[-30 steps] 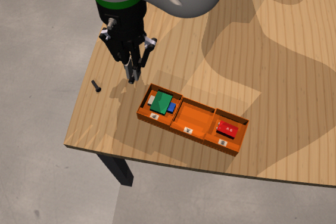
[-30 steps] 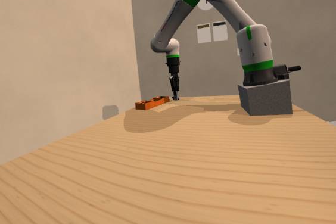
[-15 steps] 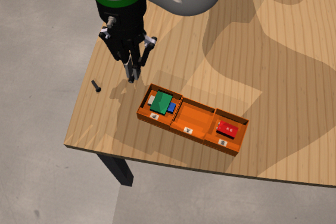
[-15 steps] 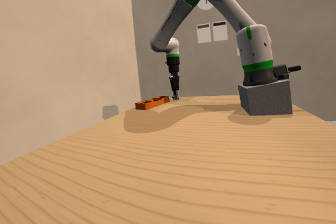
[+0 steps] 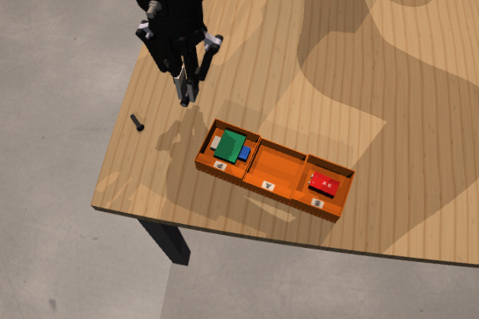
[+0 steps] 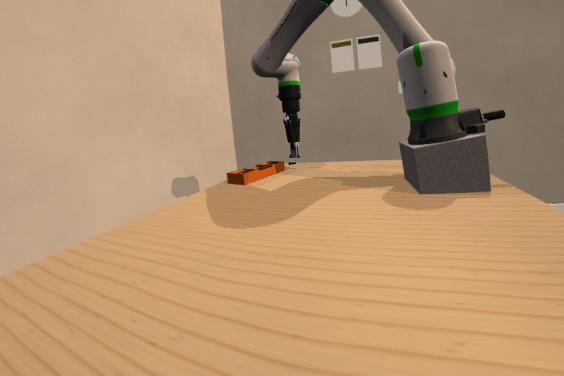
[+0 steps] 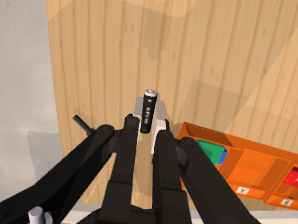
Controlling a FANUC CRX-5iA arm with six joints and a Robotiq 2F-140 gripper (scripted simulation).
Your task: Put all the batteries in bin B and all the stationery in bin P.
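Right now the red battery pack is 14 cm ahead of my hand, 23 cm to the left of it and 6 cm below it. From my hand the other things lie so: black cylindrical battery 3 cm below; green pad 8 cm ahead, 8 cm to the left, 6 cm below; black bolt 4 cm ahead, 9 cm to the right, 7 cm below.
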